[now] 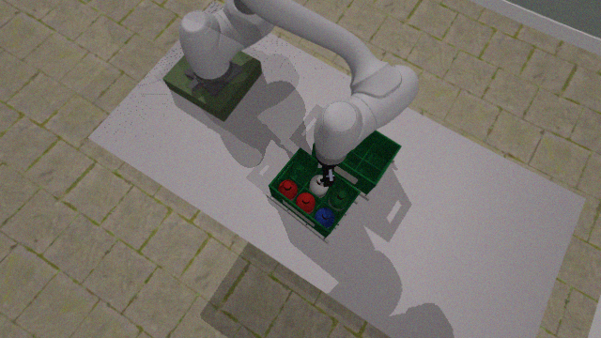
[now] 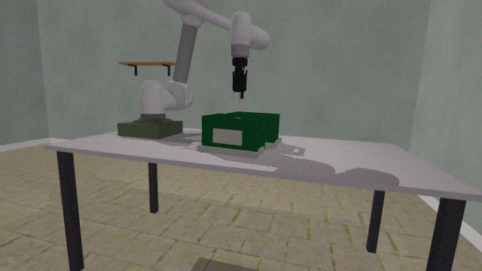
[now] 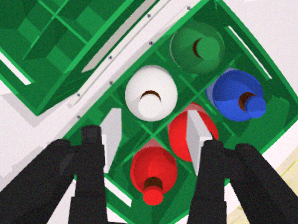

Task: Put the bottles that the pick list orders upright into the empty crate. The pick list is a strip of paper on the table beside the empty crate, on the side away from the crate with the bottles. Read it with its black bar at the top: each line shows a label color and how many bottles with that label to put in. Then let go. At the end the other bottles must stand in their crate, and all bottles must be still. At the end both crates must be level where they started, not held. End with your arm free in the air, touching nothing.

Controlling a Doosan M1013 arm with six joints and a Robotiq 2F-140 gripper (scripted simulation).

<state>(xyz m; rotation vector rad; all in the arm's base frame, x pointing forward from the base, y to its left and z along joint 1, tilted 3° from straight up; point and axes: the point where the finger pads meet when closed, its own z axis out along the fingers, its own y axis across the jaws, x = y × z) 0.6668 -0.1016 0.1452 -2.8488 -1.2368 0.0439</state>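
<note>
My gripper is now 17 cm above the white-capped bottle. The rest, counted from my hand: green-capped bottle: 17 cm below, 9 cm ahead, 1 cm to the left; then pick list: 34 cm to the left, 26 cm below, 3 cm ahead; then blue bottle: 17 cm below, 9 cm ahead, 8 cm to the right.
</note>
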